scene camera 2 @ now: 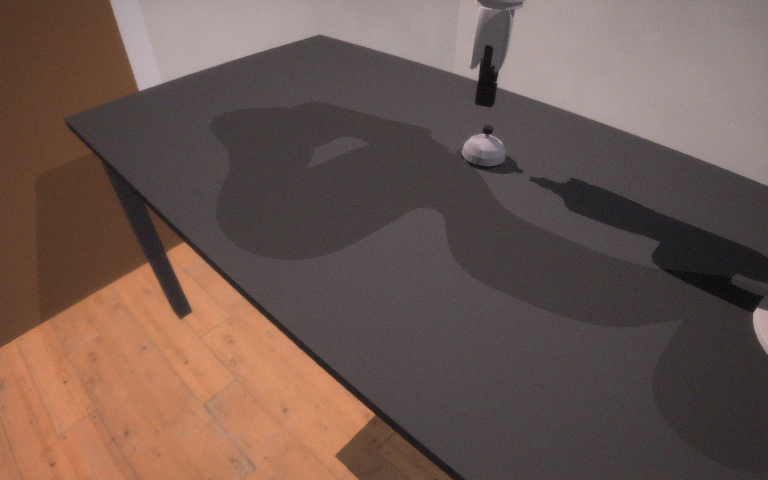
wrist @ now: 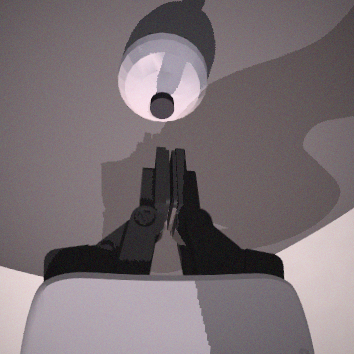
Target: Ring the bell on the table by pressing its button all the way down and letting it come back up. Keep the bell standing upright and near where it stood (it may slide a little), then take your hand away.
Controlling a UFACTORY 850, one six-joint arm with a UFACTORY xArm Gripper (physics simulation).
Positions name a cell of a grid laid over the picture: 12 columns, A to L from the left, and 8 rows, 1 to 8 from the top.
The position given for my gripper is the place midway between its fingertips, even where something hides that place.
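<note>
There is a bell (scene camera 2: H3) here, and I see the bell in the wrist view too (wrist: F2). As for my gripper (scene camera 2: H2), the wrist view shows my gripper as well (wrist: F4).
</note>
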